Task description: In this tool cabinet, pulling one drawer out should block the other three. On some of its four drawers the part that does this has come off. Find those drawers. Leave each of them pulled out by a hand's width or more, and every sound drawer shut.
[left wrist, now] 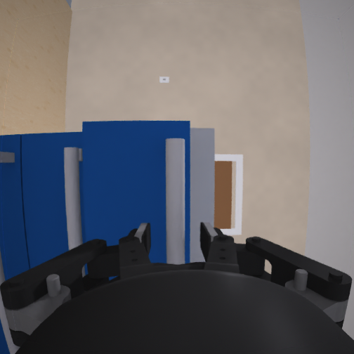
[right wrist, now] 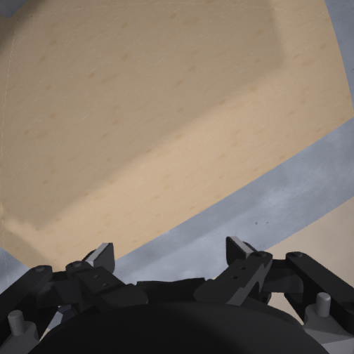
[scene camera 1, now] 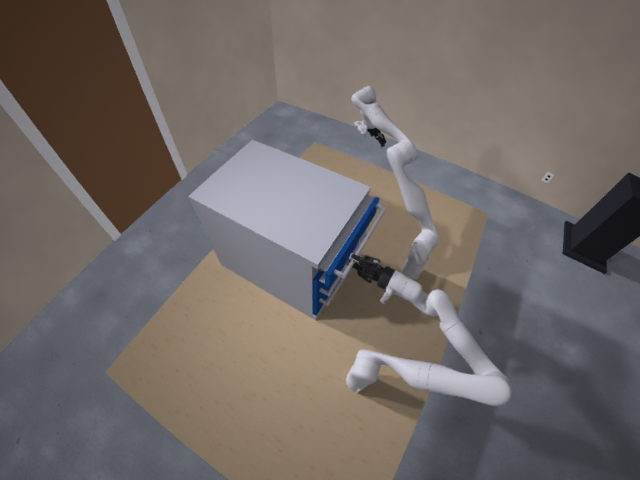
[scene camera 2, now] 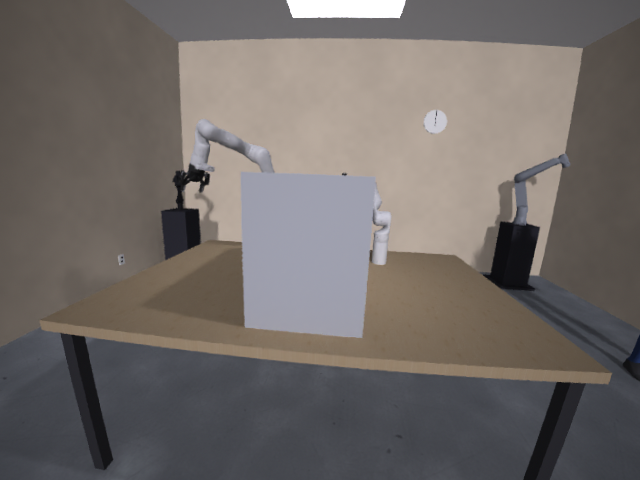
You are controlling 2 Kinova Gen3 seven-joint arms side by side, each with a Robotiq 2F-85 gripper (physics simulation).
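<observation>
The grey tool cabinet (scene camera 1: pixel 279 201) (scene camera 2: pixel 305 253) stands on the table, its back toward scene camera 2. Its top drawer (scene camera 1: pixel 353 240) (left wrist: pixel 125 185) stands out a little, with a narrow gap behind its blue front. The lower drawers (scene camera 1: pixel 316 297) (left wrist: pixel 45 190) sit further back and look shut; they are partly hidden. My left gripper (scene camera 1: pixel 353 259) (left wrist: pixel 175 233) is open, its fingers apart on either side of the top drawer's bar handle (scene camera 1: pixel 368 235) (left wrist: pixel 175 195). My right gripper (scene camera 1: pixel 383 143) (right wrist: pixel 170 252) is open and empty, high beyond the cabinet's far front corner.
The wooden table (scene camera 1: pixel 248 361) (scene camera 2: pixel 439 310) carries the cabinet and both arm bases. The second drawer's handle (left wrist: pixel 73 195) runs beside the top drawer's front. Dark pedestals (scene camera 2: pixel 180 232) (scene camera 2: pixel 514 253) stand away from the table, and a brown door (scene camera 1: pixel 82 103) is in the wall.
</observation>
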